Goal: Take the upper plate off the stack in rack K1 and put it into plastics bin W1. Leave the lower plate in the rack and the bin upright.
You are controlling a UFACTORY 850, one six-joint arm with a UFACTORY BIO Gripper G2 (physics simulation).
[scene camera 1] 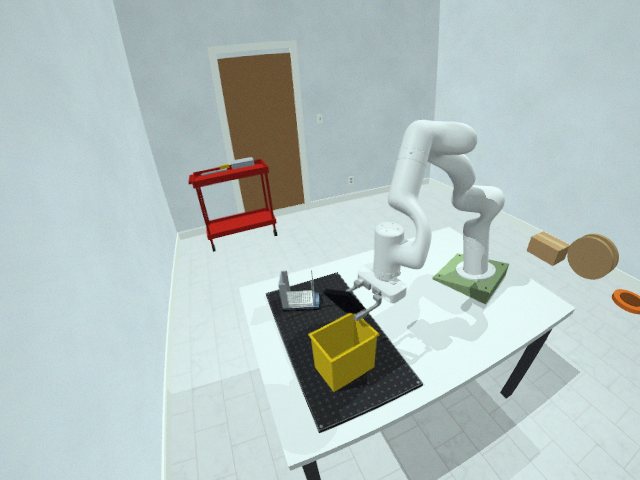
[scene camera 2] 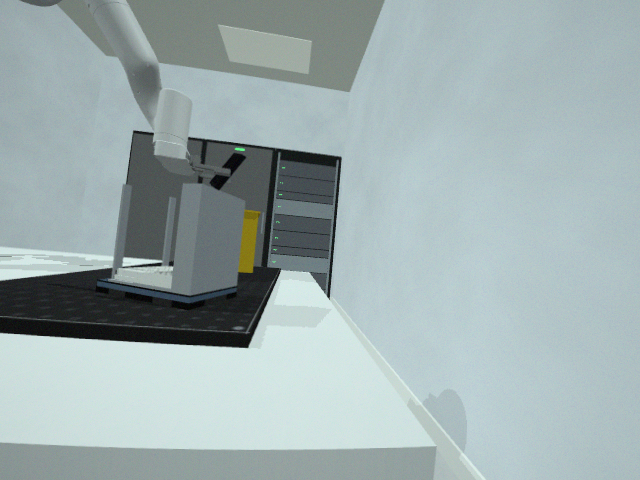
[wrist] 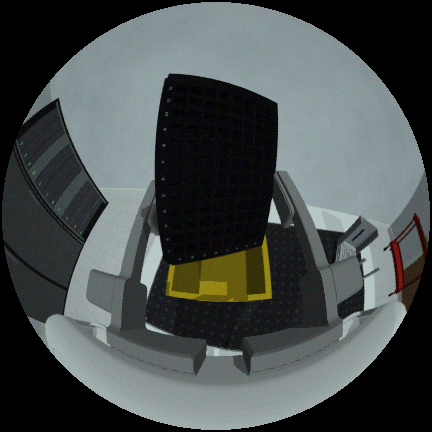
Labels:
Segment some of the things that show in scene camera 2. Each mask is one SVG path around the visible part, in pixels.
The gripper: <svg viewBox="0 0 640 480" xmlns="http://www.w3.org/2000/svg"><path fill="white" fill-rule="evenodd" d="M155 157L171 173L191 176L194 174L194 171L198 170L200 177L213 179L213 175L204 174L204 169L213 170L216 175L230 177L230 169L201 164L200 156L190 156L188 150L181 144L166 141L156 141Z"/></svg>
A yellow plastics bin W1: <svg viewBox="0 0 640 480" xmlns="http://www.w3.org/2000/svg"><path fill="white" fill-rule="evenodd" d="M245 210L238 272L253 273L257 225L261 212Z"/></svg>

